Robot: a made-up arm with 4 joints. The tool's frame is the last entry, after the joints. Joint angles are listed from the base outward. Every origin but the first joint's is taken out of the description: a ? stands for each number. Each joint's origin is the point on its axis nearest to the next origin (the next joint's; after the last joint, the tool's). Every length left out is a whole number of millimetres.
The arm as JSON. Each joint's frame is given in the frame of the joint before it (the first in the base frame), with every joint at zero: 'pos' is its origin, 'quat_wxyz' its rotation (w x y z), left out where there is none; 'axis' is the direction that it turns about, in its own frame. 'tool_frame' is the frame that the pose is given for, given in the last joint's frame.
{
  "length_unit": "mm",
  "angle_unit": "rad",
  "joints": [
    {
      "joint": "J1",
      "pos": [
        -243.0,
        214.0,
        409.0
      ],
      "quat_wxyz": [
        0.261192,
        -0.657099,
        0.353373,
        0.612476
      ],
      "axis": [
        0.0,
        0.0,
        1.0
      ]
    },
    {
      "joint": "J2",
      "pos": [
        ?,
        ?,
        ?
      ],
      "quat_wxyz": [
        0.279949,
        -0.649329,
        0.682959,
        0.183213
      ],
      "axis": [
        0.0,
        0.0,
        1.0
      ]
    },
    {
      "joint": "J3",
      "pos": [
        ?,
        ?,
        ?
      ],
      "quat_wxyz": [
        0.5,
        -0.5,
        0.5,
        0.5
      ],
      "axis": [
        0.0,
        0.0,
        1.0
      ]
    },
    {
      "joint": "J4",
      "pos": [
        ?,
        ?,
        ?
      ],
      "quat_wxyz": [
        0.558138,
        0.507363,
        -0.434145,
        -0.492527
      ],
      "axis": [
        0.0,
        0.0,
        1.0
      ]
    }
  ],
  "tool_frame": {
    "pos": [
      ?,
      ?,
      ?
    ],
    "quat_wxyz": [
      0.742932,
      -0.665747,
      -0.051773,
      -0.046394
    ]
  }
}
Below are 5 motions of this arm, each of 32 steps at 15 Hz.
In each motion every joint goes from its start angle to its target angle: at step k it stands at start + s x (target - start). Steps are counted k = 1, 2, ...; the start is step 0. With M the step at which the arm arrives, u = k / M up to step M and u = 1 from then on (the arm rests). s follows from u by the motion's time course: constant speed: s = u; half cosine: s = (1 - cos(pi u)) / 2; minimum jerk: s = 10 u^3 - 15 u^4 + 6 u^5.
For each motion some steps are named. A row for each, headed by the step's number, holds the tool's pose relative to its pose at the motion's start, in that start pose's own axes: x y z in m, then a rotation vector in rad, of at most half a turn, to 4 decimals.
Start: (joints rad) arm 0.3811 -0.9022 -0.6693 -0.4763
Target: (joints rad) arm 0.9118 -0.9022 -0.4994 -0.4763
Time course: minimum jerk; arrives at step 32
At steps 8, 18, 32:
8: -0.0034 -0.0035 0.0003 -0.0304 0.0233 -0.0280
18: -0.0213 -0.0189 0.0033 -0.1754 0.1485 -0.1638
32: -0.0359 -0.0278 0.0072 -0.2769 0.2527 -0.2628

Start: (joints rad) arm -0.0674 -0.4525 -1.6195 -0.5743
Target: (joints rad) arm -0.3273 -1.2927 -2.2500 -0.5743
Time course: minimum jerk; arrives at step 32
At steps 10, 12, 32:
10: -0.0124 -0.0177 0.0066 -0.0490 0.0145 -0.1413
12: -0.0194 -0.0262 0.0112 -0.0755 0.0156 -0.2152
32: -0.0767 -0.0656 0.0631 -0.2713 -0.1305 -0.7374

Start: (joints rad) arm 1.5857 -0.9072 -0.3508 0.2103
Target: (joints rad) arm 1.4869 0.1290 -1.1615 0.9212
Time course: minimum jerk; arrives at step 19
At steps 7, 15, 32:
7: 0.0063 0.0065 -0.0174 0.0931 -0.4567 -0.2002
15: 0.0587 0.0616 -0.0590 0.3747 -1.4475 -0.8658
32: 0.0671 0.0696 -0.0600 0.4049 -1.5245 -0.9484

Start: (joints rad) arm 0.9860 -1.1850 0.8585 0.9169
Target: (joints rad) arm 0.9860 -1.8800 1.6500 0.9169
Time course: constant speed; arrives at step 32
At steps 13, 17, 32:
13: -0.0028 0.0338 -0.0088 0.4050 0.1350 -0.0141
17: -0.0029 0.0460 -0.0102 0.5338 0.1598 -0.0252
32: 0.0037 0.0966 -0.0067 1.0216 0.1767 -0.0940

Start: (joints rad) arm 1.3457 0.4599 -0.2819 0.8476
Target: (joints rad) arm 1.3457 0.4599 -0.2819 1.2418
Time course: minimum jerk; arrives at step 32
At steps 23, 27, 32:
23: -0.0110 -0.0021 -0.0051 0.0471 -0.3340 0.0367
27: -0.0122 -0.0024 -0.0060 0.0530 -0.3765 0.0414
32: -0.0126 -0.0025 -0.0063 0.0547 -0.3881 0.0427

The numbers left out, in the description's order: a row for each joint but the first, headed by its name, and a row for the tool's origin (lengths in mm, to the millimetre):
J2: 6.0 -25.0 0.0
J3: -39.0 -133.0 0.0
J4: -72.0 -48.0 0.0
tool: -10.0 35.0 0.0

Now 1 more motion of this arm.
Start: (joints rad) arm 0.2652 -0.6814 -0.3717 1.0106
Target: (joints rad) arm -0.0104 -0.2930 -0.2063 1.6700
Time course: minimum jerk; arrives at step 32
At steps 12, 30, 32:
12: 0.0012 0.0070 -0.0285 0.1339 -0.3303 0.0062
30: 0.0340 0.0407 -0.0993 0.4385 -1.2156 -0.0458
32: 0.0342 0.0408 -0.0995 0.4393 -1.2183 -0.0461

